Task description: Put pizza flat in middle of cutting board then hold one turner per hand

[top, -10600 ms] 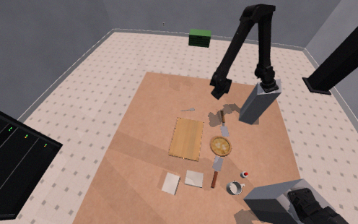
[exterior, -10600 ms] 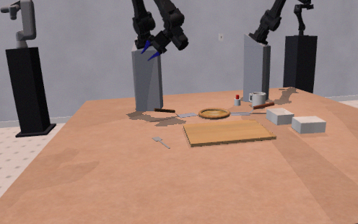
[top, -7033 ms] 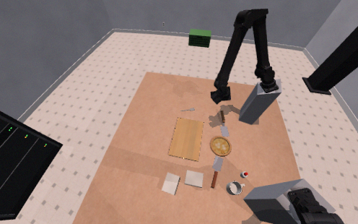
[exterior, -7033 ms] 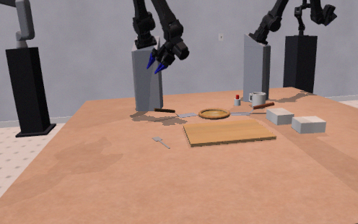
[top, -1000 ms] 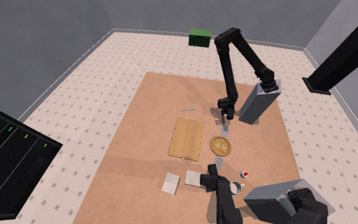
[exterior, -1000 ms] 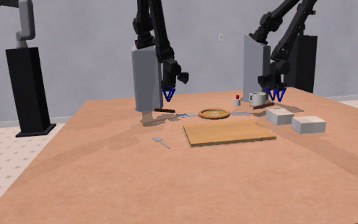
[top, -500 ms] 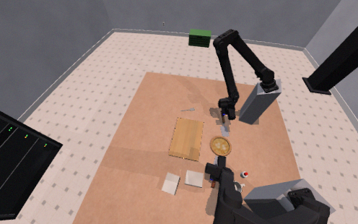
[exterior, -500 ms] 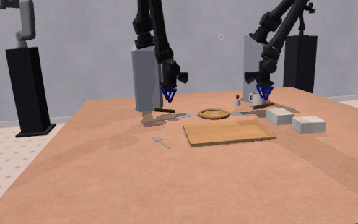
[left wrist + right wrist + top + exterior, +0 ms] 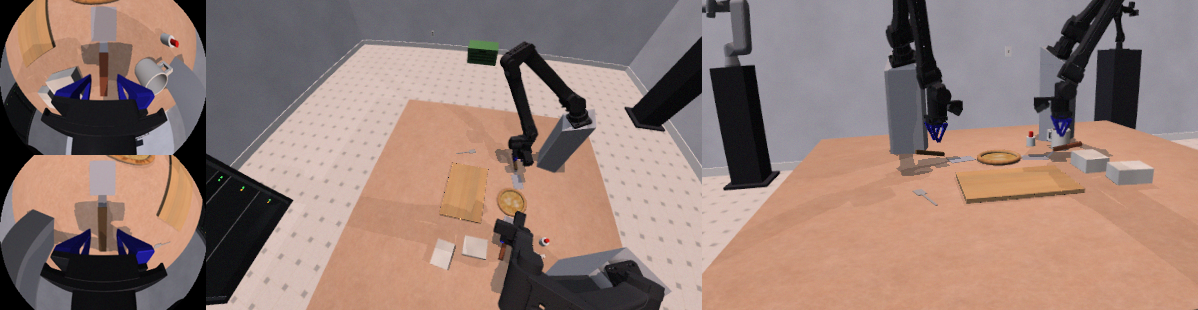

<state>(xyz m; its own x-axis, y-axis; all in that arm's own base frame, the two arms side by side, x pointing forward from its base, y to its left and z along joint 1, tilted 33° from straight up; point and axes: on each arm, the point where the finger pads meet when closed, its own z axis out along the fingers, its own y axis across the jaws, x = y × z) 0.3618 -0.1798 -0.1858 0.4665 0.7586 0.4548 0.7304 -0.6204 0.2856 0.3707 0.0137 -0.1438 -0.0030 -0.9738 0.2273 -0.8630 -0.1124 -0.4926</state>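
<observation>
My left hand is 10 mm past the turner, 30 mm to the left of it and 80 mm above it. From my left hand the other things lie so: wooden cutting board 240 mm ahead, 270 mm to the right, 90 mm below; then pizza 50 mm behind, 240 mm to the right, 90 mm below; then red-capped bottle 210 mm behind, 40 mm to the right, 60 mm below.
</observation>
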